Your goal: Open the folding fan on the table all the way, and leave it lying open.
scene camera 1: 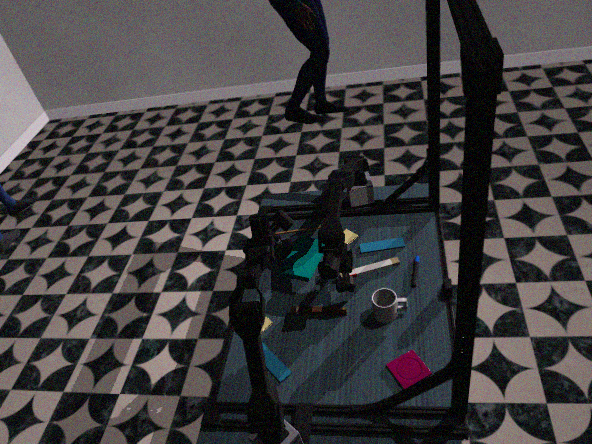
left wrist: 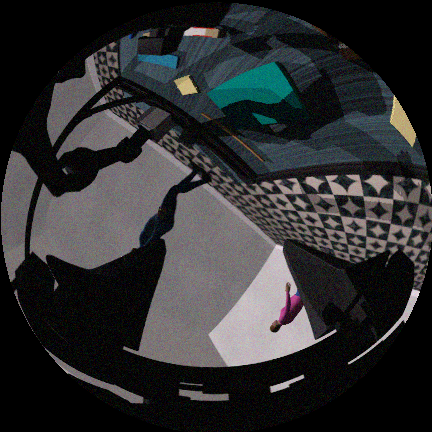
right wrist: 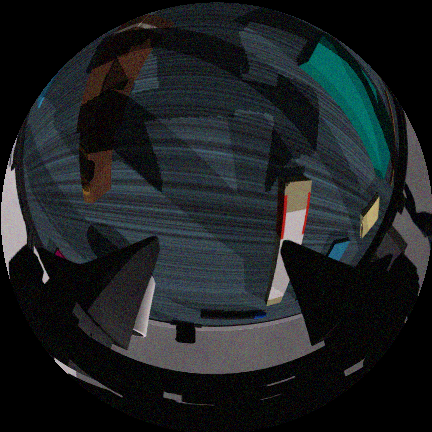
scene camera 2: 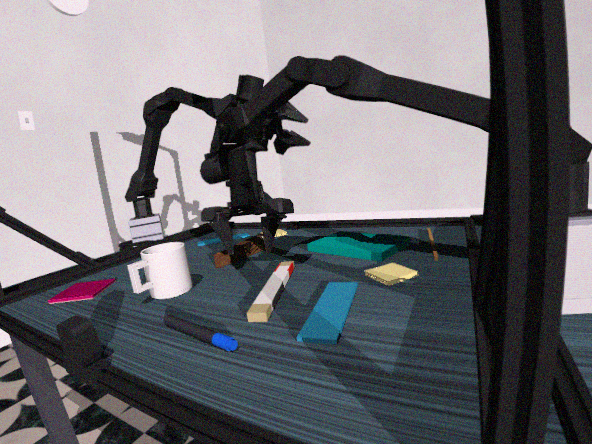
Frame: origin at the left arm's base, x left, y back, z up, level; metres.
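Seen in the pictures: left gripper, between the fingertips: [scene camera 1: 270, 227] [left wrist: 226, 245] [scene camera 2: 309, 133]; right gripper, between the fingertips: [right wrist: 221, 245] [scene camera 2: 249, 254]; left arm's base, origin of its link: [scene camera 1: 273, 434] [scene camera 2: 144, 216]; right arm's base, origin of its link: [scene camera 1: 358, 180] [left wrist: 145, 131].
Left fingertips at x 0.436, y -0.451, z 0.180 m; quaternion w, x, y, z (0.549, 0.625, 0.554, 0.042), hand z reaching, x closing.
Note:
Offsets run from my left fingertips to a thing's middle. "*": to the spot under its first point.
The folding fan @(dz -0.264, dx -0.195, dy +0.029 m) [scene camera 1: 320, 311] [scene camera 2: 222, 259] [right wrist: 103, 172] is a closed, narrow brown bar lying on the table, left of the mug in scene camera 1. A brass-coloured spot shows at its near end in the right wrist view, where dark shadow covers its middle. My right gripper [scene camera 2: 250, 252] [right wrist: 221, 245] is open and points down, low over the table. The fan lies to the upper left of its fingertips in the right wrist view. My left gripper [scene camera 2: 306, 129] [left wrist: 226, 245] is open and empty, high above the table, with its fingers pointing sideways.
A white bar with red edges @(dz -0.273, dx -0.214, dy -0.226 m) [scene camera 1: 375, 266] [scene camera 2: 272, 292] lies near the right gripper. A teal block @(dz -0.271, dx +0.029, dy -0.124 m) [scene camera 1: 307, 262] [scene camera 2: 350, 247], white mug @(dz -0.232, dx -0.392, dy -0.108 m) [scene camera 1: 385, 305] [scene camera 2: 170, 270], pink square @(* dz -0.272, dx -0.567, dy +0.027 m) [scene camera 1: 409, 369], blue slab @(dz -0.277, dx -0.175, dy -0.349 m) [scene camera 2: 330, 312], yellow pad @(dz -0.275, dx -0.034, dy -0.308 m) [scene camera 2: 391, 273] and blue-capped marker @(dz -0.272, dx -0.356, dy -0.310 m) [scene camera 2: 200, 332] lie around. Black frame posts [scene camera 1: 475, 200] edge the table.

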